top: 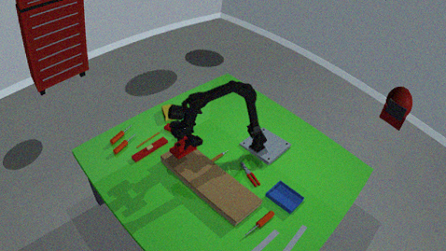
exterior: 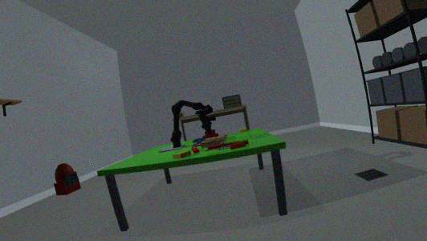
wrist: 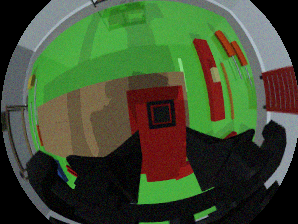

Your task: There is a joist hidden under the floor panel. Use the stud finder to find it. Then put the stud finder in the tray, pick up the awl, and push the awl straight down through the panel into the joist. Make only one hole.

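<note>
The blue tray is 23 cm behind my gripper tip, 51 cm to the left of it and 8 cm below it. The rest, counted from my gripper tip: stud finder (1 cm ahead, 2 cm above); then awl (19 cm behind, 9 cm to the left, 8 cm below).
</note>
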